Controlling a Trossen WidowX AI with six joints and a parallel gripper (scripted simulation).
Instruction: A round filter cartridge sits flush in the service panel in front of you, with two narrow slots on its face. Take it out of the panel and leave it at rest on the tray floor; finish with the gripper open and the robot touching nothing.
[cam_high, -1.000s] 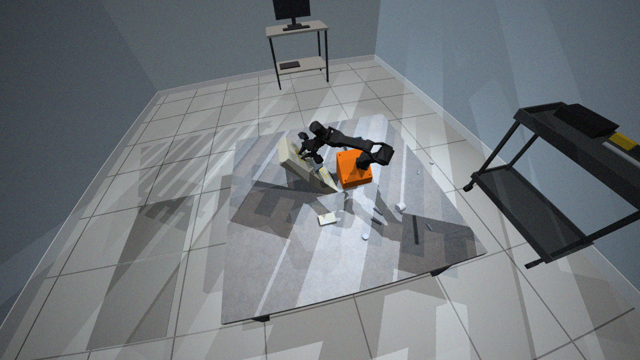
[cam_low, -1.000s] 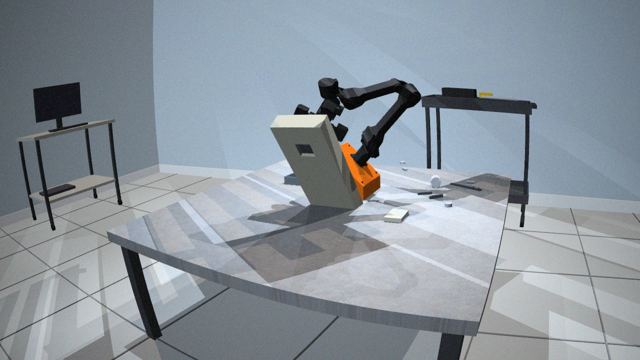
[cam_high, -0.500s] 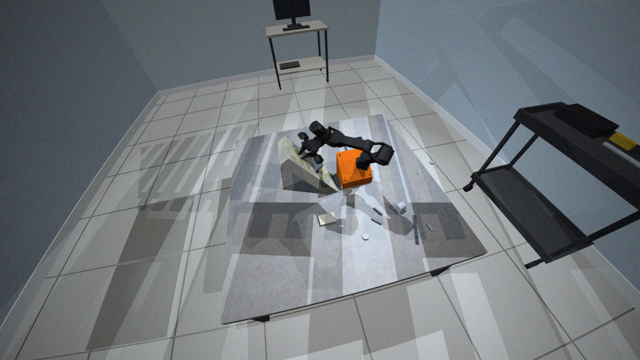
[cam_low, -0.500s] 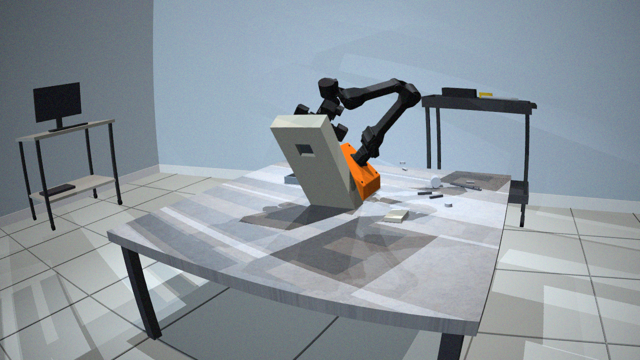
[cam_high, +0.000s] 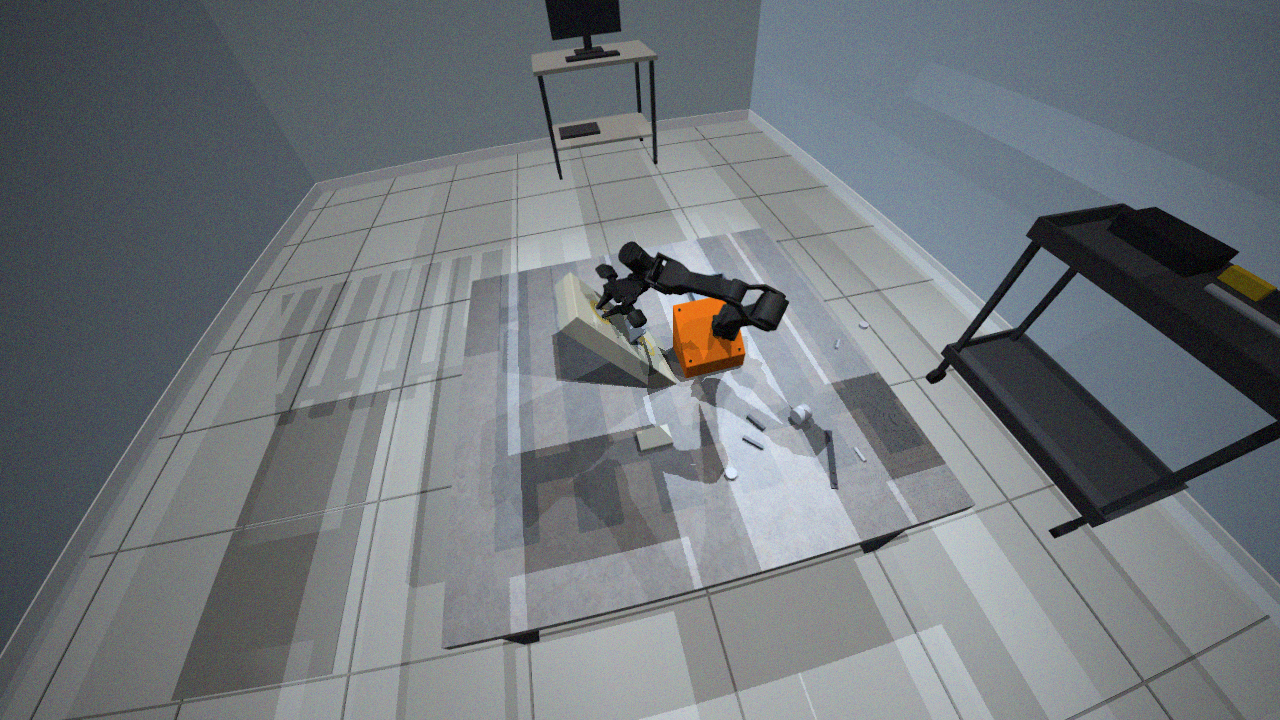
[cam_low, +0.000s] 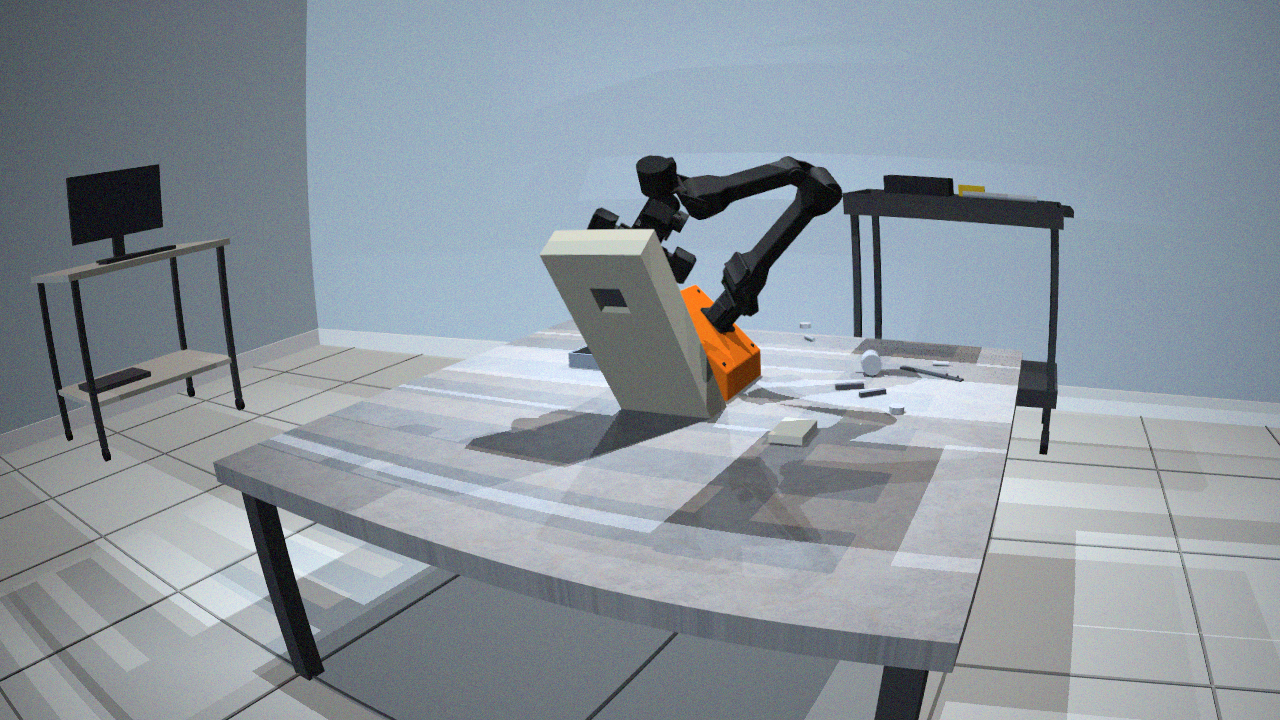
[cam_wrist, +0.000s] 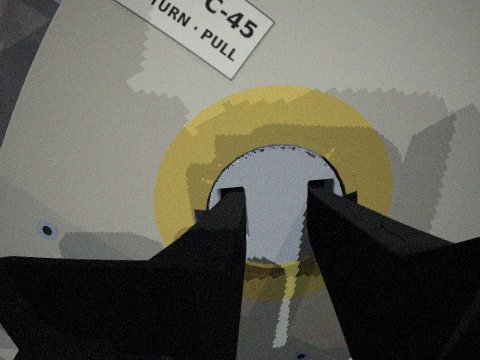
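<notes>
The grey round filter cartridge is 10 mm ahead of my gripper tip and 10 mm below it. From my gripper tip the other things lie so: beige service panel (40 mm behind, 80 mm below); beige block (120 mm behind, 250 mm to the left, 260 mm below); low grey tray (390 mm behind, 330 mm to the right, 250 mm below).
</notes>
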